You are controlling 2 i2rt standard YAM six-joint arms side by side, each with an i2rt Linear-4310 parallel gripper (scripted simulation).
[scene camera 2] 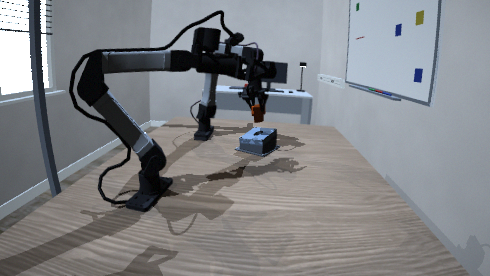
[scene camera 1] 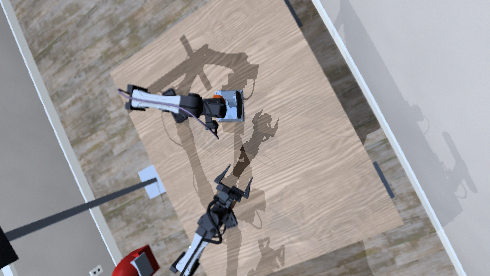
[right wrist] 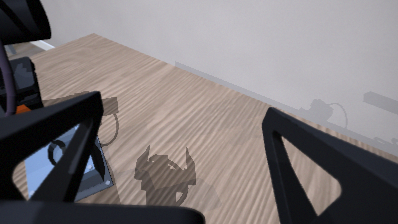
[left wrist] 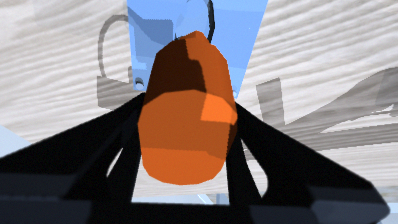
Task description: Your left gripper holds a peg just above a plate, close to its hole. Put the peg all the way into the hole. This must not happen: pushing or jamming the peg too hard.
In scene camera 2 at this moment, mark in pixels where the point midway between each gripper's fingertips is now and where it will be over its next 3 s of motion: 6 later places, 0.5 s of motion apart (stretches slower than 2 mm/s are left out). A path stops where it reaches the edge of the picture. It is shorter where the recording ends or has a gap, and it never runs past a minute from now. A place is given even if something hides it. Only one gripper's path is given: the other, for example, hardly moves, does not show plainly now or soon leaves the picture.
The right gripper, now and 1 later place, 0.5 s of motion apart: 260, 69; 226, 74
